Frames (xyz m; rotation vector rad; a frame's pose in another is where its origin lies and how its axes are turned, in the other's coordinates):
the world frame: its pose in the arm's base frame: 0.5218 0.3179 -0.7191 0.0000 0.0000 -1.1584
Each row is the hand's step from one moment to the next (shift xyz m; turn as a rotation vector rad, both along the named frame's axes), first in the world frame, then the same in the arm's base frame.
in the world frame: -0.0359 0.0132 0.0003 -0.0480 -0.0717 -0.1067
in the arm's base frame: -0.0023 0.0382 0.0003 -0.0849 0.0152 -0.1067
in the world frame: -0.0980 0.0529 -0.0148 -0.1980 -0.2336 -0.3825
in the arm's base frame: 0.0092 0.1110 -0.0148 -0.2934 0.0878 -0.3825
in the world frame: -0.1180 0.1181 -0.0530 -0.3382 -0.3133 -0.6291
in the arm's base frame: 0.0609 0.1554 -0.0530 -0.4226 0.1843 -0.6291
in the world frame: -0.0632 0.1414 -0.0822 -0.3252 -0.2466 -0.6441
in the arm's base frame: 0.1042 0.1146 -0.0822 -0.3563 0.1991 -0.6441
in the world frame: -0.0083 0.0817 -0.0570 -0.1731 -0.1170 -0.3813
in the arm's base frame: 0.0715 0.0403 -0.0570 -0.1766 0.1117 -0.3813
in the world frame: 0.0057 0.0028 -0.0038 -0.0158 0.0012 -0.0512
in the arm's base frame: 0.0048 -0.0041 -0.0038 -0.0052 0.0150 -0.0512
